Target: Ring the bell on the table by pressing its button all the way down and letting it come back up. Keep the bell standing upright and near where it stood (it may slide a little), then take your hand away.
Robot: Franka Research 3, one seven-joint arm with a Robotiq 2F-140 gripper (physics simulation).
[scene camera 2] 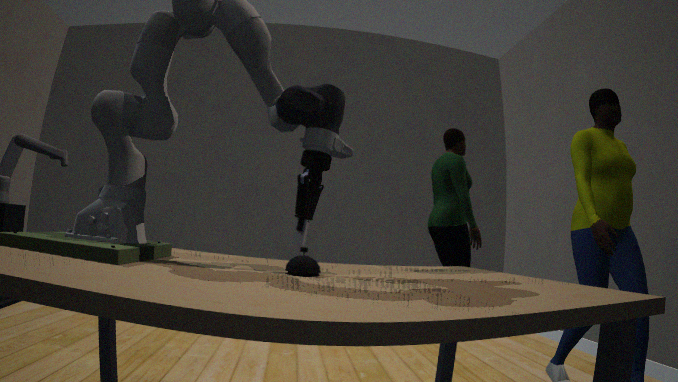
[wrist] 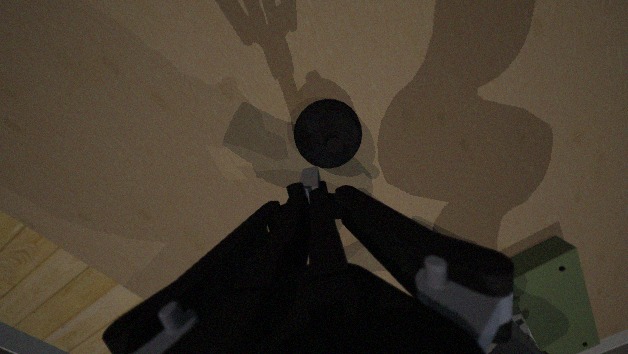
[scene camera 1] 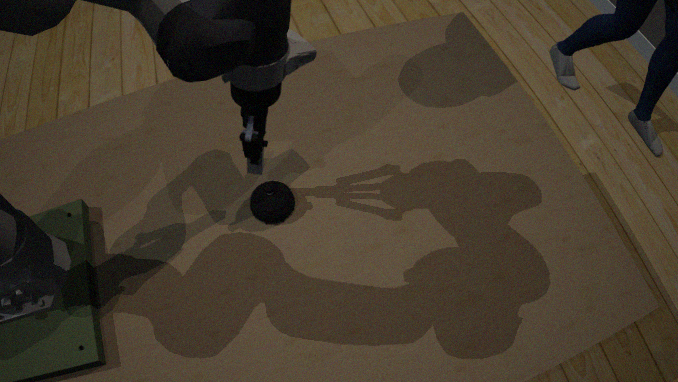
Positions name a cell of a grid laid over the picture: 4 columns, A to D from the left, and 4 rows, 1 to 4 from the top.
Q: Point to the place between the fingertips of my gripper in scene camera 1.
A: B2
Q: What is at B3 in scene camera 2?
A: My gripper.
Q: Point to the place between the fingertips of my gripper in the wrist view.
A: At B3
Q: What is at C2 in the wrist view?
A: A black dome bell.
